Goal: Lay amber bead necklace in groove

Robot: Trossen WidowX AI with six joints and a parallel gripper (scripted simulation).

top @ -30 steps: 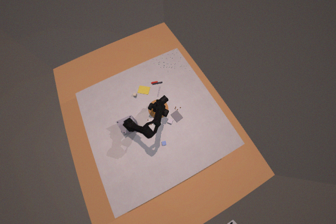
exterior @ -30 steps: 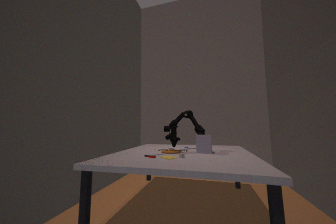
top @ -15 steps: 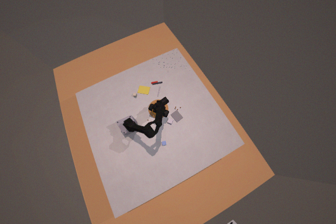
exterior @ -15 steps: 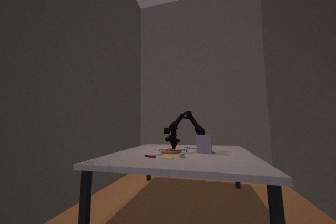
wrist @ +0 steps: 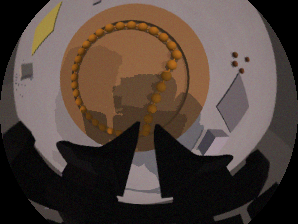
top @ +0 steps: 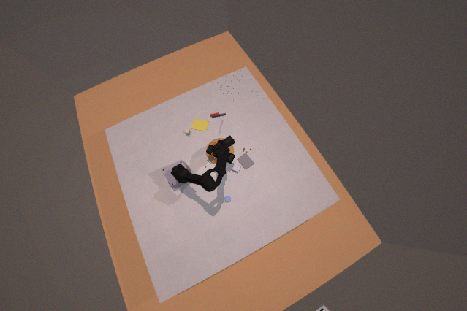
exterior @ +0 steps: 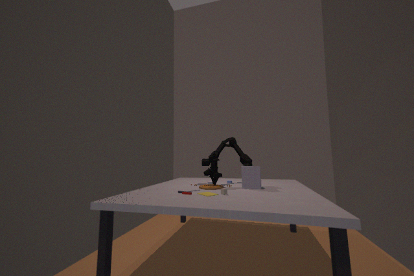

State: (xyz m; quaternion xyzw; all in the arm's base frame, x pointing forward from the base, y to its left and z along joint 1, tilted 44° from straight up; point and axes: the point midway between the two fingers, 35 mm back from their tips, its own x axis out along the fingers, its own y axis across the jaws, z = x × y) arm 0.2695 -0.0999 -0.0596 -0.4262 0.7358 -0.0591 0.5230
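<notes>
The round bead board is 50 mm to the left of my gripper tip, 20 mm ahead of it and 10 mm below it. Round my gripper tip: blue cube 270 mm to the right, 100 mm behind, 10 mm below; then thin grey bar 220 mm to the left, 120 mm ahead, 10 mm below; then grey square plate 140 mm ahead, 110 mm to the right, 10 mm below.
</notes>
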